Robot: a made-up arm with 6 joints. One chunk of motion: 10 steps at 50 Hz.
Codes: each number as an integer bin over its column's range. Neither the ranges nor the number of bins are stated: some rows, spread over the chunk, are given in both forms.
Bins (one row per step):
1: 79 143 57 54 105 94
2: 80 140 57 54 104 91
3: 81 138 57 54 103 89
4: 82 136 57 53 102 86
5: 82 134 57 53 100 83
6: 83 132 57 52 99 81
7: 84 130 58 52 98 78
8: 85 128 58 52 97 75
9: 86 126 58 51 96 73
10: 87 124 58 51 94 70
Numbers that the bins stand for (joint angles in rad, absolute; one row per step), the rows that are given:
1: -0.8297 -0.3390 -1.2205 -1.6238 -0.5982 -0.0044
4: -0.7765 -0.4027 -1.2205 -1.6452 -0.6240 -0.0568
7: -0.7411 -0.4573 -1.2019 -1.6666 -0.6584 -0.1092
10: -0.6879 -0.5118 -1.2019 -1.6880 -0.6927 -0.1616
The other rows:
2: -0.8120 -0.3663 -1.2205 -1.6238 -0.6068 -0.0240
3: -0.7942 -0.3845 -1.2205 -1.6238 -0.6154 -0.0371
5: -0.7765 -0.4209 -1.2205 -1.6452 -0.6412 -0.0764
6: -0.7588 -0.4391 -1.2205 -1.6666 -0.6498 -0.0895
8: -0.7233 -0.4755 -1.2019 -1.6666 -0.6669 -0.1288
9: -0.7056 -0.4936 -1.2019 -1.6880 -0.6755 -0.1419

